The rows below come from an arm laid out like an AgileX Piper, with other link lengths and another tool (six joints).
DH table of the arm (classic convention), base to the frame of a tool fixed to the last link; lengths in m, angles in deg. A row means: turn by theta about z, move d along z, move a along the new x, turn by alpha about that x. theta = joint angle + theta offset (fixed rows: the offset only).
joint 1: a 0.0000; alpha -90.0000; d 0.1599; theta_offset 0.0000
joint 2: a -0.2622; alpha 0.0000; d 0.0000; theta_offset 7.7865
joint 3: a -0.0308; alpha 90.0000; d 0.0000; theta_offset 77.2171
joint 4: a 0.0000; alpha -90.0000; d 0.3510; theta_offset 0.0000
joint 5: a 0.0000; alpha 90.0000; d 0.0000; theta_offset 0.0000
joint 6: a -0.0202; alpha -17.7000; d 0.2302; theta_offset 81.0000
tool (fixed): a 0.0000; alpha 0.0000; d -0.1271; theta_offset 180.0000
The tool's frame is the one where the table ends.
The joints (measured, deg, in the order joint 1, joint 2, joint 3, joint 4, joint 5, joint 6), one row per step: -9.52 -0.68 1.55 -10.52 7.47 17.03; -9.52 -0.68 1.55 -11.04 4.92 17.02; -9.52 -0.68 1.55 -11.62 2.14 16.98; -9.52 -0.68 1.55 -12.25 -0.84 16.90; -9.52 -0.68 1.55 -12.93 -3.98 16.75; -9.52 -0.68 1.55 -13.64 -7.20 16.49; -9.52 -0.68 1.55 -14.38 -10.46 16.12; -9.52 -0.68 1.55 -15.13 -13.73 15.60; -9.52 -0.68 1.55 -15.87 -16.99 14.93; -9.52 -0.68 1.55 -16.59 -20.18 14.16; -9.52 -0.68 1.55 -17.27 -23.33 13.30; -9.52 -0.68 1.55 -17.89 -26.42 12.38; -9.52 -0.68 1.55 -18.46 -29.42 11.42; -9.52 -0.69 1.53 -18.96 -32.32 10.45
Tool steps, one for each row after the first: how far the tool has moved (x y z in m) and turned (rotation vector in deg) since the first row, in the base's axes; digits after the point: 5 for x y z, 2 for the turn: 0.00203 0.00008 0.00493 -0.97 -2.38 0.44; 0.00402 0.00030 0.01040 -2.07 -4.96 0.94; 0.00589 0.00069 0.01635 -3.29 -7.71 1.51; 0.00755 0.00127 0.02273 -4.66 -10.59 2.14; 0.00890 0.00202 0.02937 -6.18 -13.51 2.80; 0.00992 0.00295 0.03616 -7.83 -16.45 3.49; 0.01055 0.00405 0.04305 -9.65 -19.37 4.19; 0.01080 0.00531 0.04996 -11.59 -22.26 4.87; 0.01067 0.00671 0.05673 -13.59 -25.07 5.52; 0.01017 0.00826 0.06339 -15.62 -27.85 6.14; 0.00933 0.00993 0.06987 -17.62 -30.58 6.70; 0.00817 0.01169 0.07608 -19.59 -33.25 7.21; 0.00667 0.01350 0.08219 -21.47 -35.87 7.65
